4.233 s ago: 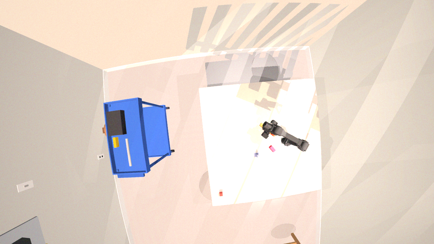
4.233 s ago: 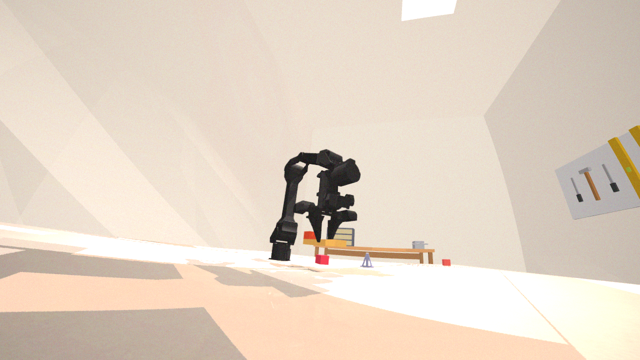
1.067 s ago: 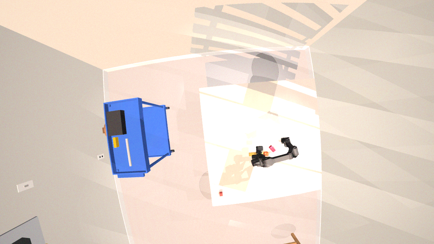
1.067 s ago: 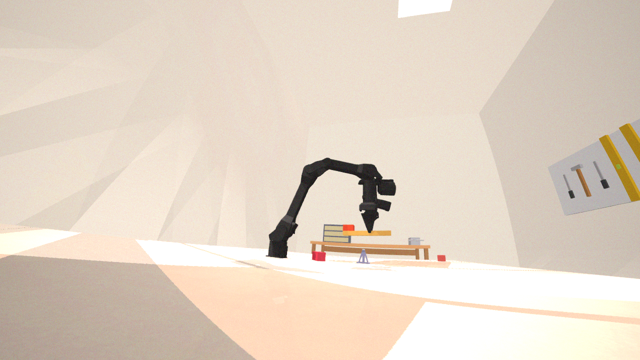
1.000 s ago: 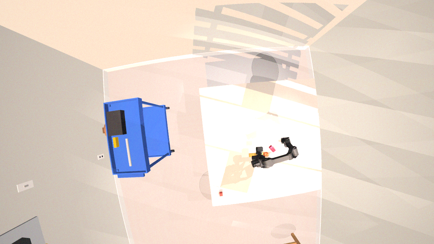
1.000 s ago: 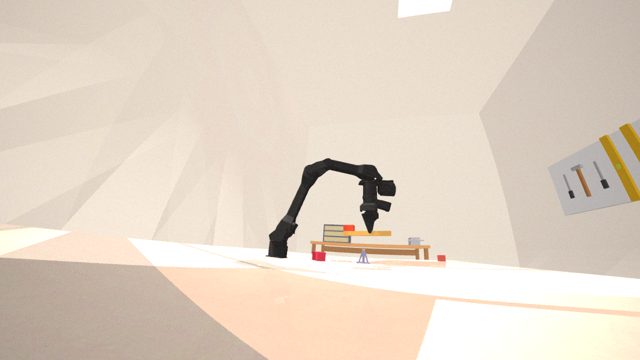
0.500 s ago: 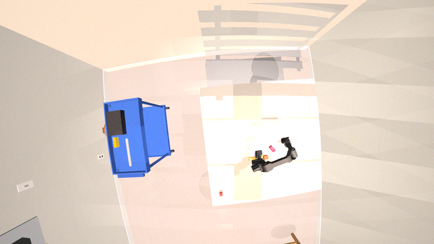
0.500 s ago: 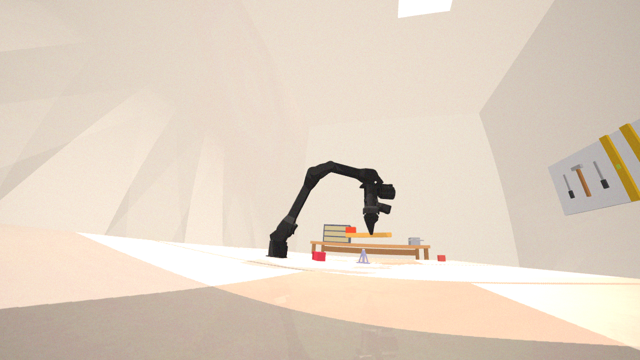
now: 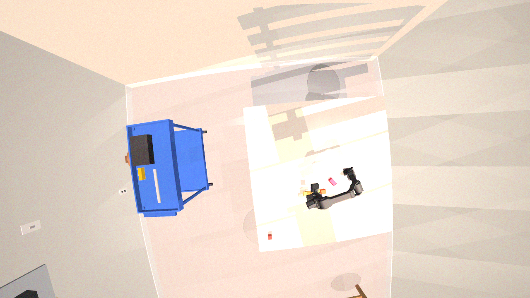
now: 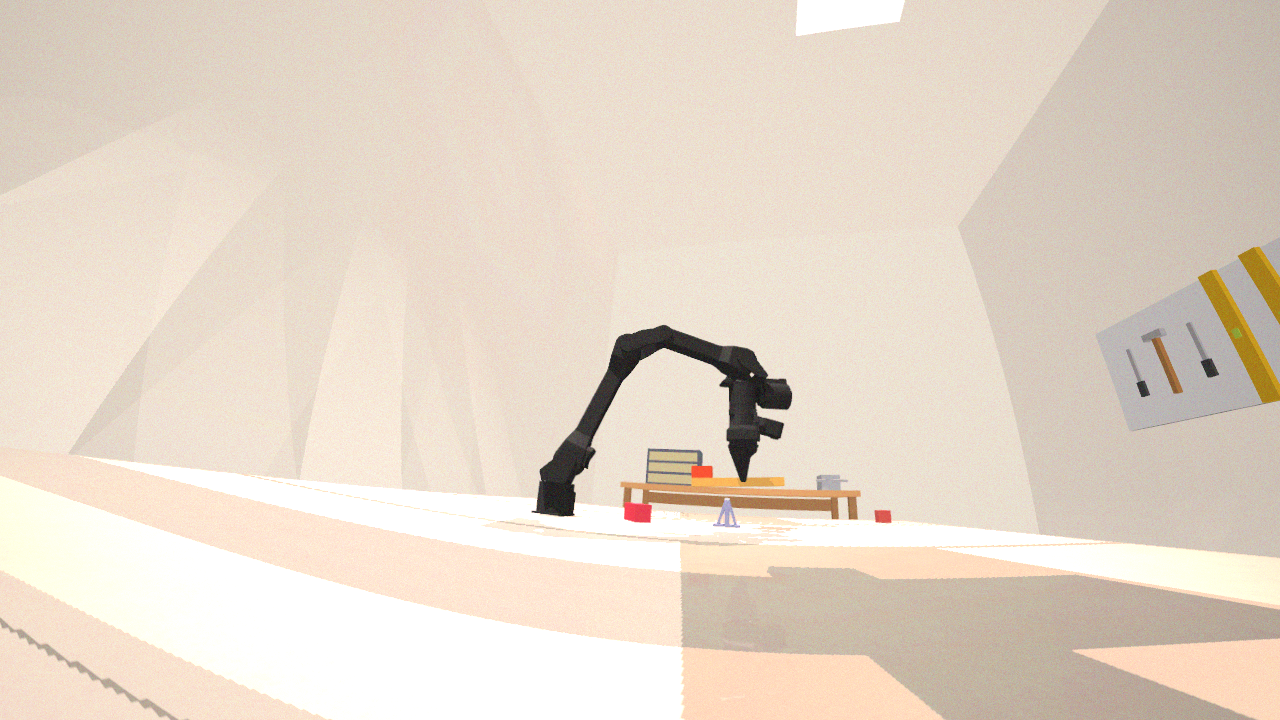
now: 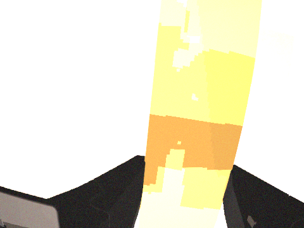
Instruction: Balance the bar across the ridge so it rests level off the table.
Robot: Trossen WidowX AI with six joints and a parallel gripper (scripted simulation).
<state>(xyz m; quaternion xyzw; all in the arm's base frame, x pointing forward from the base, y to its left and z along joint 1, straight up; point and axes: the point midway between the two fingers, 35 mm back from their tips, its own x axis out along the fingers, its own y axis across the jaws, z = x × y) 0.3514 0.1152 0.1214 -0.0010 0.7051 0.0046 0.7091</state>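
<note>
Right now the small ridge is 30 mm behind my gripper tip and 60 mm below it.
</note>
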